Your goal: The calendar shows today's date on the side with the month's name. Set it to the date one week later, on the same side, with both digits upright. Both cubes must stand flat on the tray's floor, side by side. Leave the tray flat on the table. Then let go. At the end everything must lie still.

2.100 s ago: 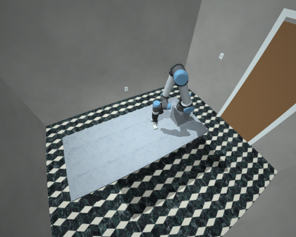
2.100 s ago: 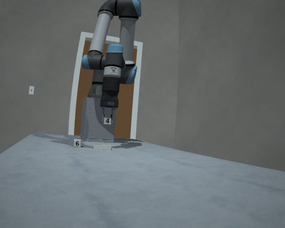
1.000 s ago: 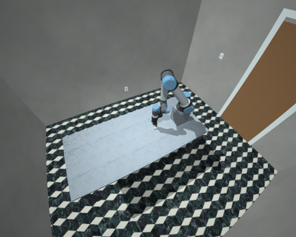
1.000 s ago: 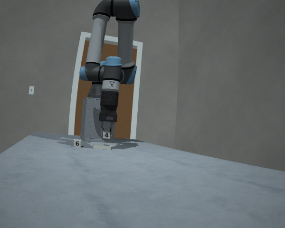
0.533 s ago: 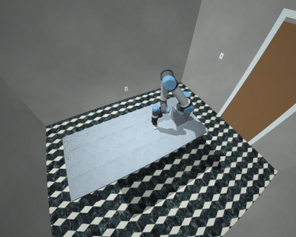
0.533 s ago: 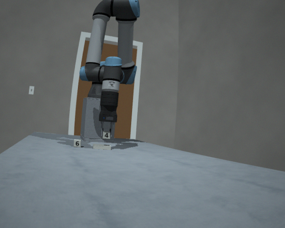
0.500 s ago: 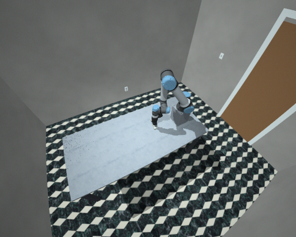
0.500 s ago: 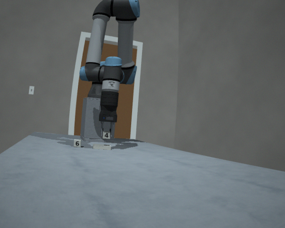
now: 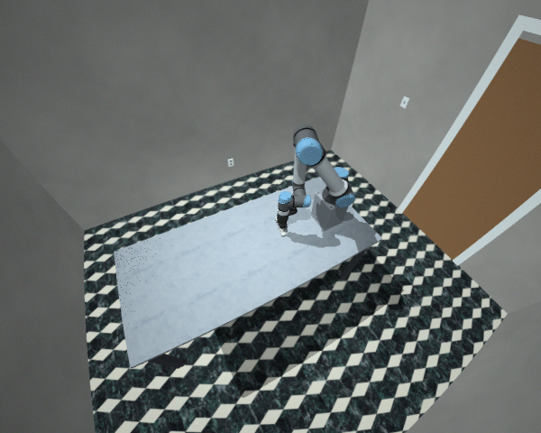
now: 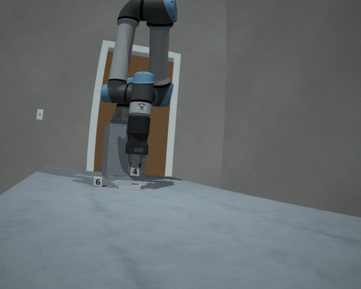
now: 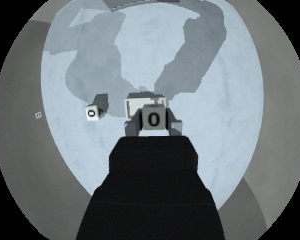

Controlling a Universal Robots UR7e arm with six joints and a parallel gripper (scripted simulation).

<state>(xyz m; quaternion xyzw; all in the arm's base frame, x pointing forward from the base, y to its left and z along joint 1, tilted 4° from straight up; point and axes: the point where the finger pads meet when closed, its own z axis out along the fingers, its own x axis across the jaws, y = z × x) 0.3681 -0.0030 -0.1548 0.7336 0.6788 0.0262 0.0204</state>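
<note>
Now: the white calendar tray 2 cm to the right of my hand and 6 cm below it.
</note>
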